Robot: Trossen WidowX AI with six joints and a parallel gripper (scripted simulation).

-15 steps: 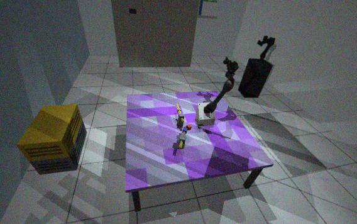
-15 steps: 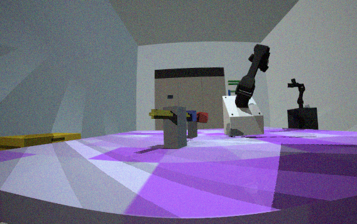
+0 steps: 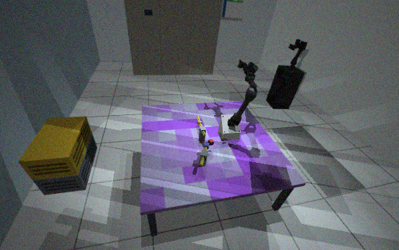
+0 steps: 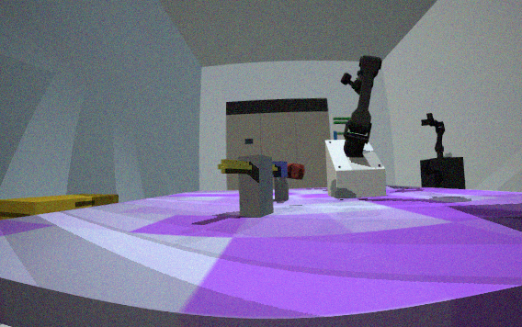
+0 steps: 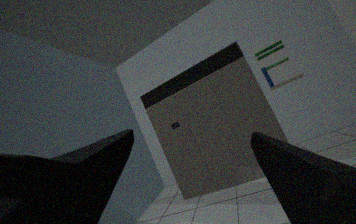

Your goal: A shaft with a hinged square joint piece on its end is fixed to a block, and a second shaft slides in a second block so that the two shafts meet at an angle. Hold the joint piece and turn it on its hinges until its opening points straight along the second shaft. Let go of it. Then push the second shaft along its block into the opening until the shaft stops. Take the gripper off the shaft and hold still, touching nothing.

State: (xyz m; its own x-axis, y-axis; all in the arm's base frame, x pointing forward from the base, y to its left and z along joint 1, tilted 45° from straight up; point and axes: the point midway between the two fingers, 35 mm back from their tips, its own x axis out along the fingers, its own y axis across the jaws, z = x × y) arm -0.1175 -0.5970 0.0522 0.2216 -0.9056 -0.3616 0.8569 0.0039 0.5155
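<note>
My gripper tip is now 380 mm short of the red joint piece, 610 mm to the right of it and 530 mm above it.
</note>
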